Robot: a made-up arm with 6 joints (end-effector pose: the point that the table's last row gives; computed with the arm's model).
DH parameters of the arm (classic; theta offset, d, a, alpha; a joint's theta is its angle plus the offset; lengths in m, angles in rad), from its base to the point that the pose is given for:
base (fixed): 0.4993 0 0.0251 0
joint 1: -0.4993 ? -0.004 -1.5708
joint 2: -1.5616 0 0.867 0
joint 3: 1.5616 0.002 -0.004 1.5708
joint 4: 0 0.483 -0.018 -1.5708
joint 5: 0 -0.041 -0.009 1.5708
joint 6: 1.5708 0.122 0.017 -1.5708
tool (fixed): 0 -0.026 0 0
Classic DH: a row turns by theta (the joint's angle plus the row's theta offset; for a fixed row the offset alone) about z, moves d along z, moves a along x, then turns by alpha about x.
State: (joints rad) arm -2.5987 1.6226 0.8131 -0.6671 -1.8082 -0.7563
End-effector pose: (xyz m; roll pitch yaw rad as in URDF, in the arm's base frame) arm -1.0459 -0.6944 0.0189 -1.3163 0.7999 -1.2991
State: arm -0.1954 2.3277 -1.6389 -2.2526 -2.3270 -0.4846
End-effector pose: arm 0.9460 -0.0480 0.0320 2.1031 0.3080 -0.5261
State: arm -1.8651 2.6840 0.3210 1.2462 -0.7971 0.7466
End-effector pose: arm -0.2140 -0.4143 -0.9995 0.9683 -0.6393 -2.1372
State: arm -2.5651 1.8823 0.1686 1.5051 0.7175 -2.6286
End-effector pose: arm -1.0543 -0.7380 -0.2657 0.5290 0.6992 0.1569
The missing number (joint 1, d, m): 0.34
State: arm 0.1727 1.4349 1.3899 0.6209 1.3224 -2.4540
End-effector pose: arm 0.9206 0.1690 -0.0906 0.5517 -0.4170 -2.3401
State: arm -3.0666 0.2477 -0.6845 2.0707 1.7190 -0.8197
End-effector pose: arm 0.0105 -0.1017 1.5770 0.8077 1.0898 1.2226
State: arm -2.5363 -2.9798 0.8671 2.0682 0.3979 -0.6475
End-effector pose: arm 0.6021 0.3330 -0.8083 2.0294 0.7856 -2.3828
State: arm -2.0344 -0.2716 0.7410 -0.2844 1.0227 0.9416
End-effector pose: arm -0.0436 -0.0508 1.6378 -0.1368 -0.8091 -0.6072
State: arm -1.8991 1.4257 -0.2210 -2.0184 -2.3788 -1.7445
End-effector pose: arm -0.2510 -1.1818 0.6196 2.5702 -0.1015 -1.0947
